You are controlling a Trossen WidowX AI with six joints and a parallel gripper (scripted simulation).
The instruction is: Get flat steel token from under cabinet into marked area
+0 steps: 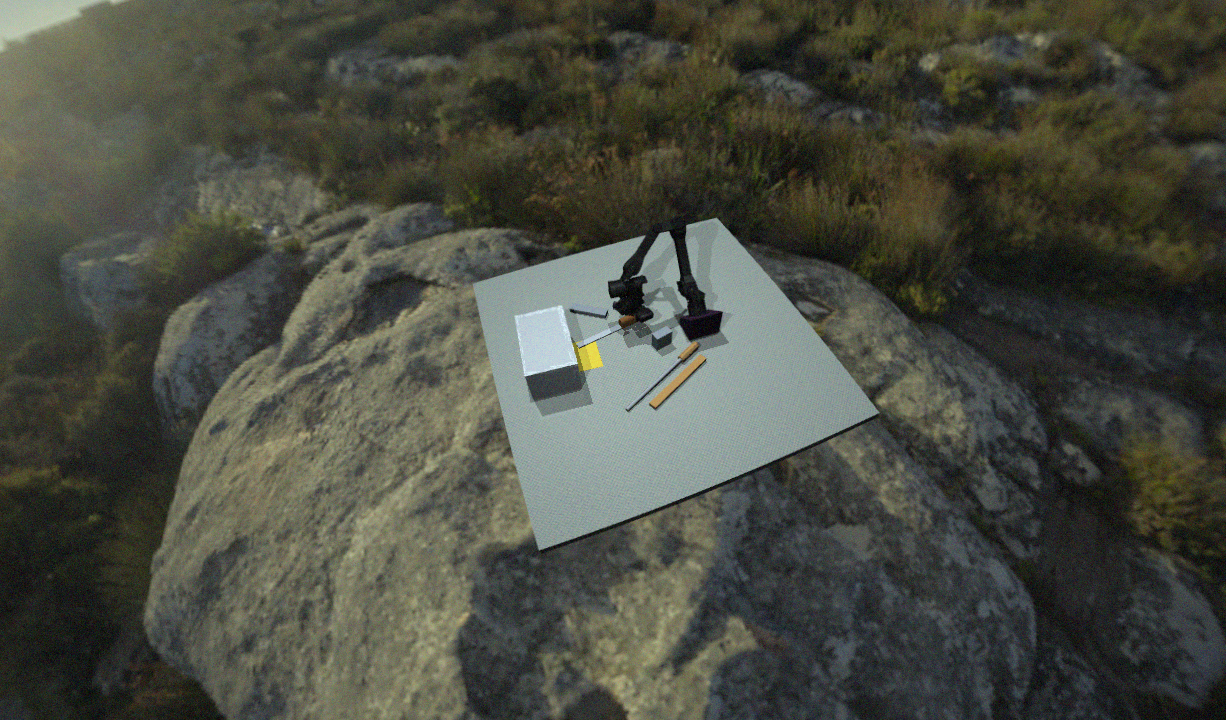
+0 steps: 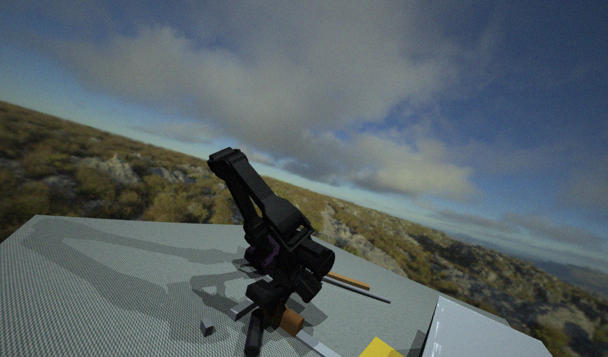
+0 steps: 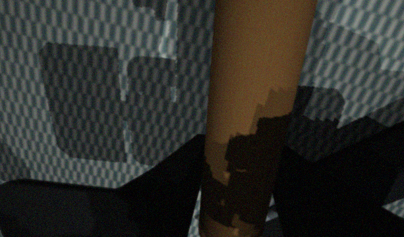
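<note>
Now: the grey bar 5 cm behind my gripper tip and 5 cm to the right of it. Also, from my gripper tip: grey block (4 cm behind, 16 cm to the left, 3 cm above); then small grey cube (4 cm behind, 15 cm to the right); then wooden stick (1 cm behind, 36 cm to the left).
</note>
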